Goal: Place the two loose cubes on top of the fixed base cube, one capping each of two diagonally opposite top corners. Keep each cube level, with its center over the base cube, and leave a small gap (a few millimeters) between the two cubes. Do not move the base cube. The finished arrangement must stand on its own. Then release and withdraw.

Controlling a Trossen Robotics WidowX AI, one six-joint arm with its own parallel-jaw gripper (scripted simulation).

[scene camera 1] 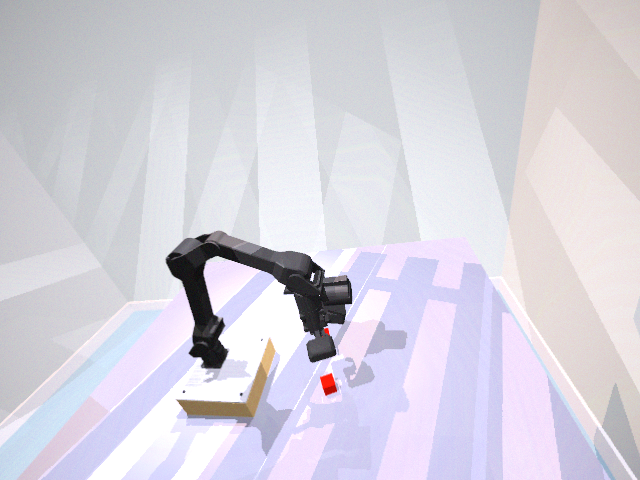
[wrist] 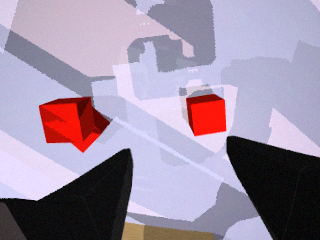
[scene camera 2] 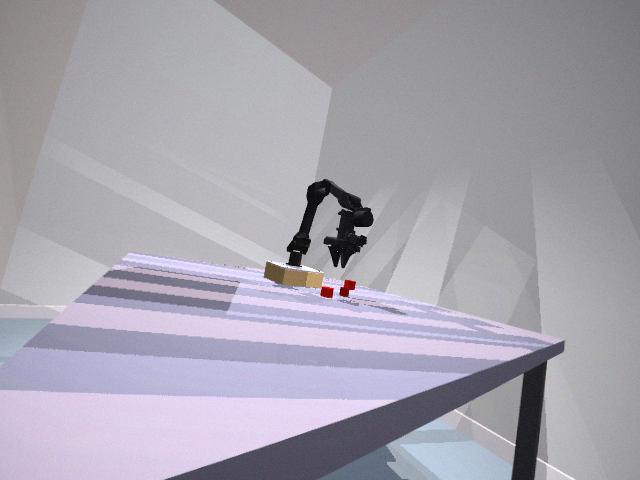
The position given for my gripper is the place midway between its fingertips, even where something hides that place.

Observation:
I see my gripper (scene camera 1: pixel 322 348), a red cube (wrist: pixel 70 120) and a red cube (wrist: pixel 206 114).
My gripper also shows in the wrist view (wrist: pixel 179 150) and in scene camera 2 (scene camera 2: pixel 339 267).

